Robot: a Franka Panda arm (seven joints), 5 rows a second.
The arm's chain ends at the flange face. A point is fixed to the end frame.
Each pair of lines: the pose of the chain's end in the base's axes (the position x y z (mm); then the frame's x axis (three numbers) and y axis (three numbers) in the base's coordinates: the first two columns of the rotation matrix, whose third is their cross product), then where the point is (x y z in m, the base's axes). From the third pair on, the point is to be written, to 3 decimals.
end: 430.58 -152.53 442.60 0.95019 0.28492 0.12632 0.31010 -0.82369 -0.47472
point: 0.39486 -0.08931 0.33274
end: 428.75 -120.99 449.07 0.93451 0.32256 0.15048 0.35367 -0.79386 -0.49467
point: 0.39189 -0.05599 0.34064
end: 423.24 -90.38 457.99 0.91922 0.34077 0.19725 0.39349 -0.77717 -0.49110
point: 0.390 -0.024 0.349
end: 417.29 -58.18 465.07 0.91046 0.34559 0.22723 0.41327 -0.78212 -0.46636
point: 0.388 0.006 0.354
